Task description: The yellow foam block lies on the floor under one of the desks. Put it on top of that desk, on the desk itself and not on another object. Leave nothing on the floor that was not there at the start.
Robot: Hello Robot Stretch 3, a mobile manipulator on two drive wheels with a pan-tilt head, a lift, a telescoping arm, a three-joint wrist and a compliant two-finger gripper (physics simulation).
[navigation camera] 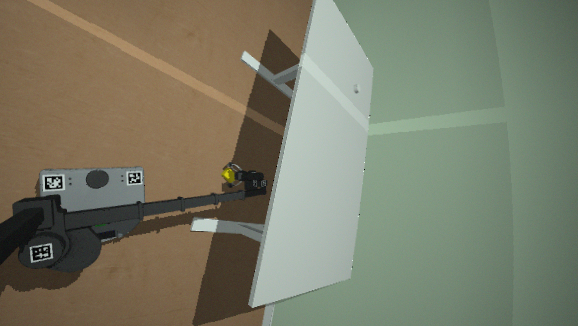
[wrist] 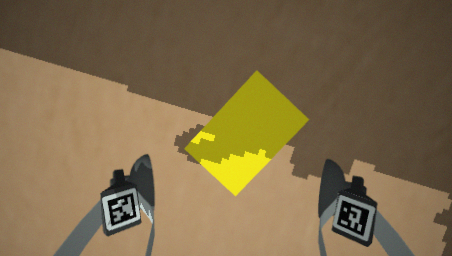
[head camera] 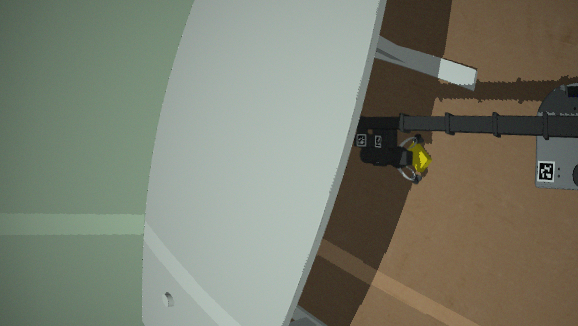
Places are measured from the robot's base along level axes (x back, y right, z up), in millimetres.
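Pixels of known places: gripper, fingertip midpoint: (navigation camera: pixel 228 174) (head camera: pixel 420 159); robot's base at its link origin: (navigation camera: pixel 97 178).
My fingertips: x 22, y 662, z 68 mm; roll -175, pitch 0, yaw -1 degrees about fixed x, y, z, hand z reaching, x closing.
Ahead of a thing's pixels: the offset from my fingertips to its top centre. "*": to the spot under its first point. Level surfaces: height alone.
The yellow foam block @[dx +9, dy +30, dz -23 mm] (head camera: pixel 424 159) (navigation camera: pixel 228 175) (wrist: pixel 250 127) lies flat on the brown floor, partly in the shadow by the front edge of the white desk @[dz +652 mm] (head camera: pixel 260 150) (navigation camera: pixel 320 165). In the wrist view it is turned diagonally and shows mostly above the fingertips, with its near corner in the gap between them. My gripper (head camera: pixel 417 159) (navigation camera: pixel 229 175) (wrist: pixel 235 176) is open, its fingers spread wide to either side of the block and apart from it. How high the fingertips are above the floor is hard to tell.
A desk leg's foot @[* dx +313, dy -157, dz -43 mm] (head camera: pixel 457 73) (navigation camera: pixel 205 224) stands near my extended arm (head camera: pixel 472 125) (navigation camera: pixel 165 204). Another foot @[* dx -871, dy +224, dz -43 mm] (navigation camera: pixel 250 60) is farther along the desk. A small round piece @[dx -535, dy +533, dz +676 mm] (head camera: pixel 168 299) (navigation camera: pixel 356 88) is on the desktop. A green wall (head camera: pixel 75 125) (navigation camera: pixel 440 200) is behind the desk.
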